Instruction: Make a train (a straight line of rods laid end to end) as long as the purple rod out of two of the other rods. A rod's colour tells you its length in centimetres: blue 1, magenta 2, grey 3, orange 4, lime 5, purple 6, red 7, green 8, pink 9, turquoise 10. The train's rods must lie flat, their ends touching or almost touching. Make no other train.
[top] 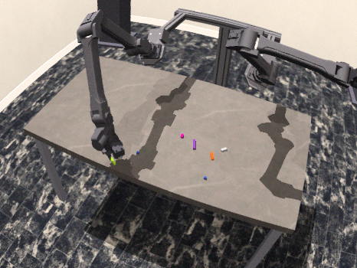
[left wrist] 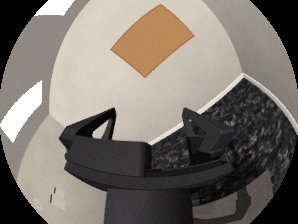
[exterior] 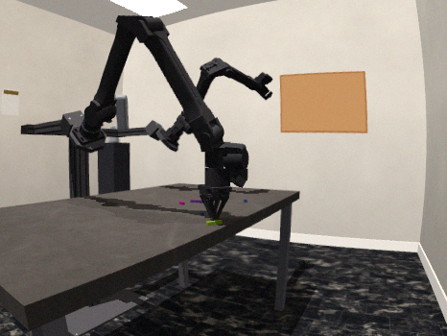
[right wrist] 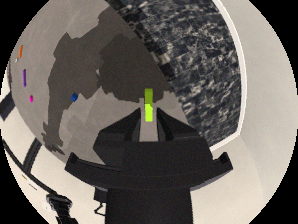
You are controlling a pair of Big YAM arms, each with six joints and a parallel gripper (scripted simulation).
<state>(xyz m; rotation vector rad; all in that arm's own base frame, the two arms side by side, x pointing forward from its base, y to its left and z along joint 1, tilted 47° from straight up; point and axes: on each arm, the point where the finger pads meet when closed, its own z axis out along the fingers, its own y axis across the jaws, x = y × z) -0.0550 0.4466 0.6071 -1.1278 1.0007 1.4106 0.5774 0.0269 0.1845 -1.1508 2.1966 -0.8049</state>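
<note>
Now: the lime rod 20 mm below my right hand. The rest, counted from my right hand: purple rod: 240 mm behind, 330 mm to the left, 20 mm below; then orange rod: 190 mm behind, 430 mm to the left, 20 mm below; then magenta rod: 270 mm behind, 260 mm to the left, 20 mm below.
</note>
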